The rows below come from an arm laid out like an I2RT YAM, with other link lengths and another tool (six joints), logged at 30 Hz.
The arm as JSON. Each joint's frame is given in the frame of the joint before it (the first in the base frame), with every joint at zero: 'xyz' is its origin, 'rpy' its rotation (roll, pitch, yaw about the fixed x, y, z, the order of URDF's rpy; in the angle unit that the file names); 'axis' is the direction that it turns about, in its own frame. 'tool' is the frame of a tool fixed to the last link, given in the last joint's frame.
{
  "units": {
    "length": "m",
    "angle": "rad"
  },
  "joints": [
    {
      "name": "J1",
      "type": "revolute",
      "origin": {
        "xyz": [
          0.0,
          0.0,
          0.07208
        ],
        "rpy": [
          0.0,
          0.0,
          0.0
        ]
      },
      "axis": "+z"
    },
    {
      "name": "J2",
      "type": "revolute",
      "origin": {
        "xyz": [
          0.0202,
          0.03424,
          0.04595
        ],
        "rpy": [
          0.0,
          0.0,
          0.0
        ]
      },
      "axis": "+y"
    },
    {
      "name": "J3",
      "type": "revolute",
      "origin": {
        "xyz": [
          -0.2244,
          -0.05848,
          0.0
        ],
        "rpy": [
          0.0,
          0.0,
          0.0
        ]
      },
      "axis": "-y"
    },
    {
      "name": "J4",
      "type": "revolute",
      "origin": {
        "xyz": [
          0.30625,
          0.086,
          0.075
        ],
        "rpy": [
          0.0,
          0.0,
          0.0
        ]
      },
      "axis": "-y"
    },
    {
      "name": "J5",
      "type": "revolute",
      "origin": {
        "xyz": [
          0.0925,
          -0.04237,
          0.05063
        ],
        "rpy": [
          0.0,
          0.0,
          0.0
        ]
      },
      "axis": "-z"
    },
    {
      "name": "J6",
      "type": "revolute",
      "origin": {
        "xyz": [
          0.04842,
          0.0,
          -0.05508
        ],
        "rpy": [
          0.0,
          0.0,
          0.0
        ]
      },
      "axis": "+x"
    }
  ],
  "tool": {
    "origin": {
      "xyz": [
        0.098,
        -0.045,
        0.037
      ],
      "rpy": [
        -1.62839,
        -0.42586,
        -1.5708
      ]
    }
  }
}
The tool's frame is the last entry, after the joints.
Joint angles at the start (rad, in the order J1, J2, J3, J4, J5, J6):
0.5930, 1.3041, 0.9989, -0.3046, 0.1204, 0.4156
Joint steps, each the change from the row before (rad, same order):
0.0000, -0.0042, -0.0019, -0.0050, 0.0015, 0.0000
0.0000, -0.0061, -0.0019, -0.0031, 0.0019, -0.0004
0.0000, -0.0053, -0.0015, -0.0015, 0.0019, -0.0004
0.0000, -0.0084, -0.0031, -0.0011, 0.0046, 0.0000
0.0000, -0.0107, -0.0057, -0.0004, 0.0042, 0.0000
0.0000, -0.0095, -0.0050, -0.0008, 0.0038, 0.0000
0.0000, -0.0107, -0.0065, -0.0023, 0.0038, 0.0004
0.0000, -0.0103, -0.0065, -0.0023, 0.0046, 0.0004
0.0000, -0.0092, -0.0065, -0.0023, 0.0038, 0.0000
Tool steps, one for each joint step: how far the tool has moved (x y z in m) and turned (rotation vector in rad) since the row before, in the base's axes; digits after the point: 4 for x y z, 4 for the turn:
-0.0009, -0.0009, 0.0000, -0.0022, 0.0018, -0.0012
-0.0009, -0.0009, 0.0013, -0.0006, -0.0017, -0.0013
-0.0006, -0.0007, 0.0014, 0.0001, -0.0027, -0.0013
-0.0009, -0.0014, 0.0022, 0.0002, -0.0049, -0.0038
-0.0013, -0.0016, 0.0020, 0.0006, -0.0051, -0.0035
-0.0012, -0.0014, 0.0017, 0.0003, -0.0043, -0.0031
-0.0016, -0.0017, 0.0011, -0.0004, -0.0026, -0.0034
-0.0015, -0.0018, 0.0009, -0.0010, -0.0025, -0.0040
-0.0015, -0.0016, 0.0004, -0.0015, -0.0015, -0.0032

